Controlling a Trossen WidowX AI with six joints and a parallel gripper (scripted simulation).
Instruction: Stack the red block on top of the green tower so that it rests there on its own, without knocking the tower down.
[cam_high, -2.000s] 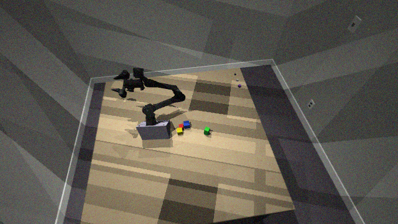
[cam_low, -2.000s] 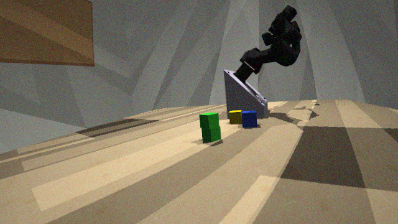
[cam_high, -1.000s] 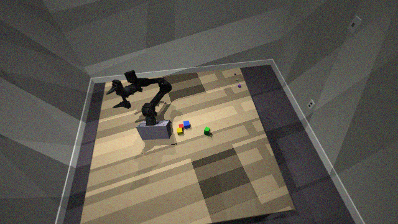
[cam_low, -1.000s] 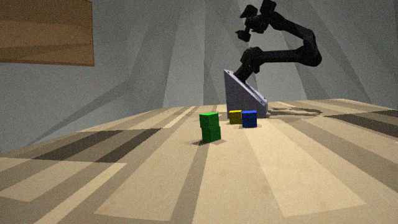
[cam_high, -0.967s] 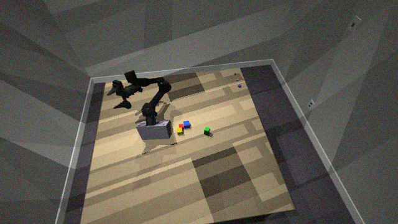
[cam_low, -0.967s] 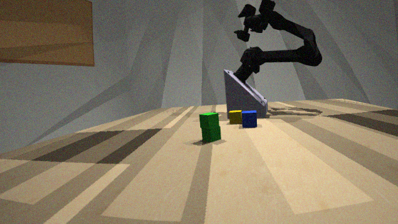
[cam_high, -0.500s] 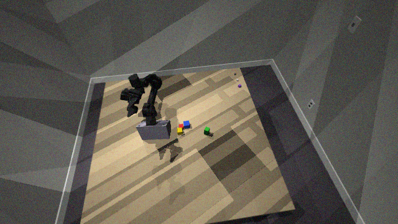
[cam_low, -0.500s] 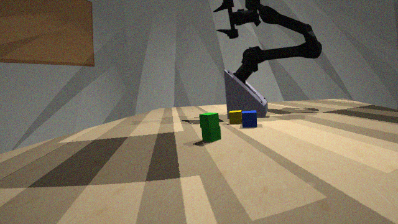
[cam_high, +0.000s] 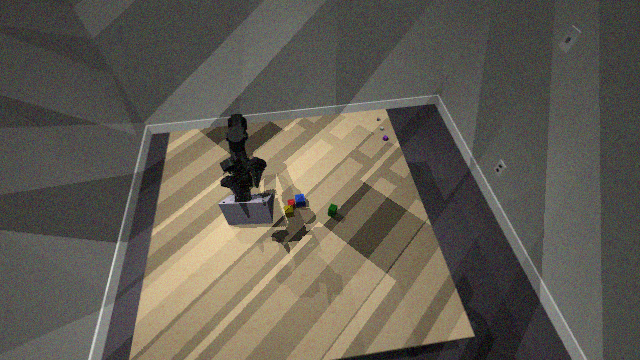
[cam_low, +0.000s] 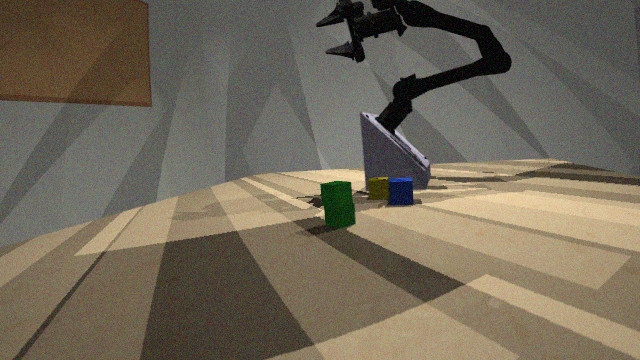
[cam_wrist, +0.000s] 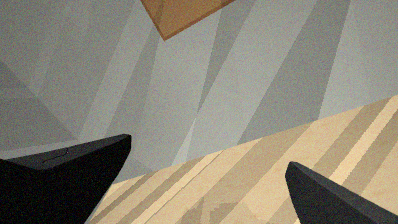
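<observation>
My gripper tip is now 150 mm short of the red block, 170 mm to the right of it and 380 mm above it. Also, from my gripper tip: green block: 340 mm ahead, 90 mm to the left, 350 mm below; blue block: 190 mm ahead, 180 mm to the left, 380 mm below; yellow block: 130 mm ahead, 130 mm to the left, 380 mm below.
</observation>
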